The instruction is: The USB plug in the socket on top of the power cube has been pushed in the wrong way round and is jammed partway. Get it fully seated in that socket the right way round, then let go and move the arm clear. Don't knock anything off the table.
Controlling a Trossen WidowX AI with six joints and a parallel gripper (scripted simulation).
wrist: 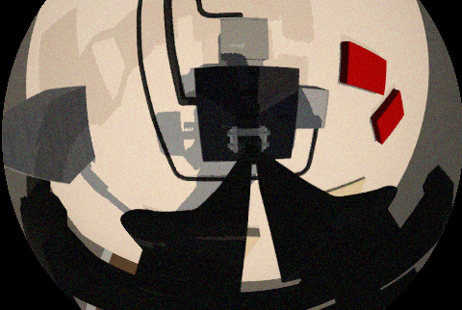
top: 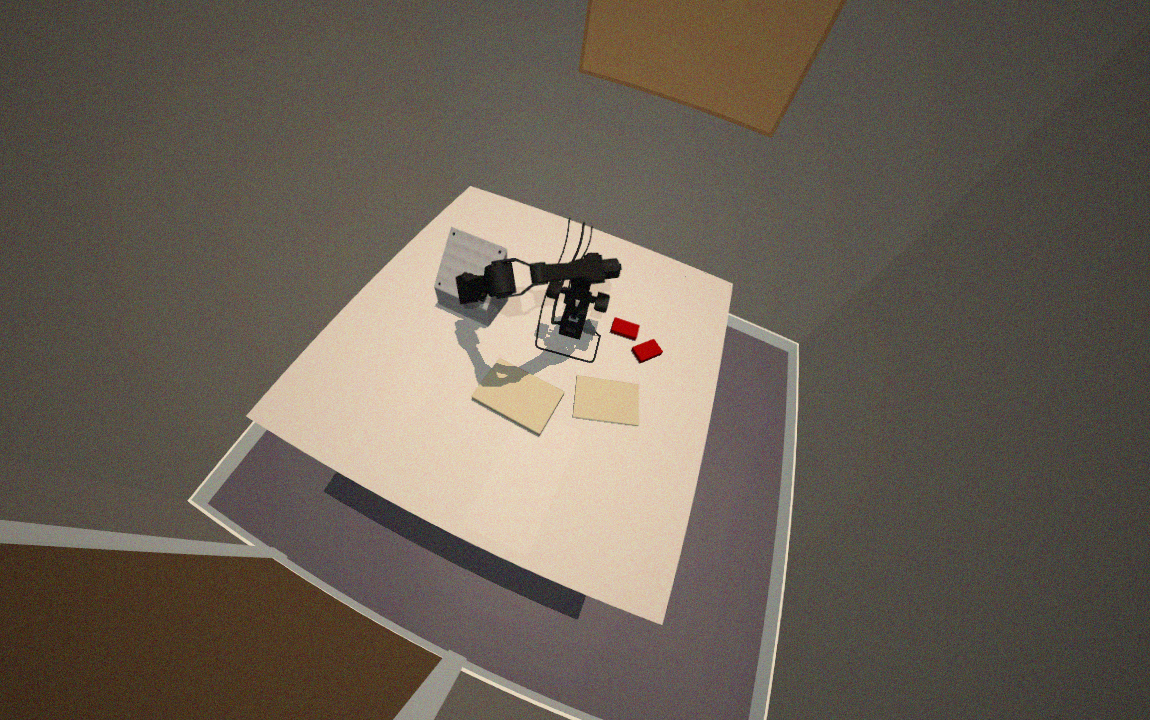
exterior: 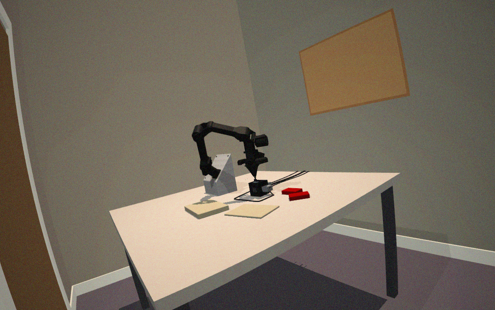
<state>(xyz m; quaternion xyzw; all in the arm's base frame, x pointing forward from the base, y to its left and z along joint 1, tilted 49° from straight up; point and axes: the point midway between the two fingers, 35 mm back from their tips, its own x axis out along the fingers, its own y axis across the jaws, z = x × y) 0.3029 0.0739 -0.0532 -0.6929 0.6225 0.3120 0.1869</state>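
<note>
Now: the USB plug 20 mm below my gripper tip. From my gripper tip the other things lie so: grey socket 40 mm below.
</note>
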